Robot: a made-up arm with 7 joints.
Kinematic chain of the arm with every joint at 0, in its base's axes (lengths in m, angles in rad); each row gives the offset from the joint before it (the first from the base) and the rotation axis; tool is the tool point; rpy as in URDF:
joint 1: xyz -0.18 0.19 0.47 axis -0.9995 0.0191 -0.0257
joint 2: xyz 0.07 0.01 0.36 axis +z
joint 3: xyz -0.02 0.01 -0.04 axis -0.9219 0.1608 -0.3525
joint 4: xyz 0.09 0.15 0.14 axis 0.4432 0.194 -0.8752
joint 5: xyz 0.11 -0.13 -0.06 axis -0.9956 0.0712 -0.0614
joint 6: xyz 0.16 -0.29 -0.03 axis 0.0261 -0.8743 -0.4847
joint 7: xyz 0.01 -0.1 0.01 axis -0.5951 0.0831 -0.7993
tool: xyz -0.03 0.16 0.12 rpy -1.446 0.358 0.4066
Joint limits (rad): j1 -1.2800..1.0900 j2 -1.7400..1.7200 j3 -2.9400..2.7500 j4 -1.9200..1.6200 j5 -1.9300..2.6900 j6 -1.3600..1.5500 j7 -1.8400..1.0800
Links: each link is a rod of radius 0.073 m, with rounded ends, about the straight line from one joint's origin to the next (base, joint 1, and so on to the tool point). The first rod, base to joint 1, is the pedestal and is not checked.
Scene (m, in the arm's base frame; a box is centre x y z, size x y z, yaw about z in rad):
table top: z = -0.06
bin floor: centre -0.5 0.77 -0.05 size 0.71 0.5 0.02 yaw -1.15
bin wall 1: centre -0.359 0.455 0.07 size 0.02 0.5 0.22 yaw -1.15
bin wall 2: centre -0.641 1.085 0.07 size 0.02 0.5 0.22 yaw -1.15
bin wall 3: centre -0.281 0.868 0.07 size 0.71 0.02 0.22 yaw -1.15
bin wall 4: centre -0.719 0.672 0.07 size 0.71 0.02 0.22 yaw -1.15
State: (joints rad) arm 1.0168 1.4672 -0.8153 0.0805 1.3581 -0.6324 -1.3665
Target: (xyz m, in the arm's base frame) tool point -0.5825 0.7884 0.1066
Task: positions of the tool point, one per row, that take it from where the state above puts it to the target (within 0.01 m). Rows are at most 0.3 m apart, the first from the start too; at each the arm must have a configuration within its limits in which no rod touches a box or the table.
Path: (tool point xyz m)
1: 0.0354 1.1628 0.6272
2: -0.1904 1.1955 0.5756
3: -0.3972 1.1399 0.4498
4: -0.5381 0.9979 0.2794
5: -0.5825 0.7884 0.1066

